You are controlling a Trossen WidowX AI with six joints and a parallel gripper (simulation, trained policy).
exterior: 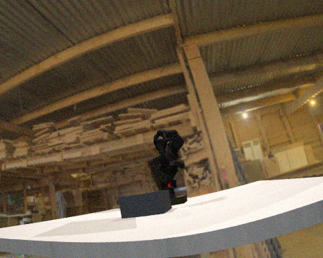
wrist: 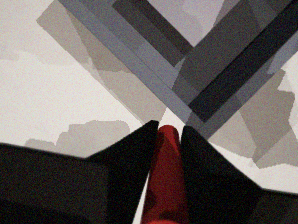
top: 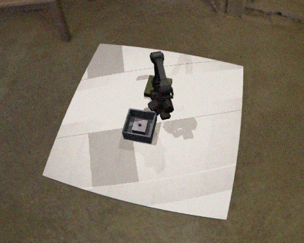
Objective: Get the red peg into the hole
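My gripper tip is now 100 mm to the left of the pale plate, 80 mm above it and 70 mm short of it. From my gripper tip the other things lie so: dark box 100 mm to the right, 100 mm below, 70 mm ahead; red peg 20 mm above, 10 mm to the left, 10 mm behind.
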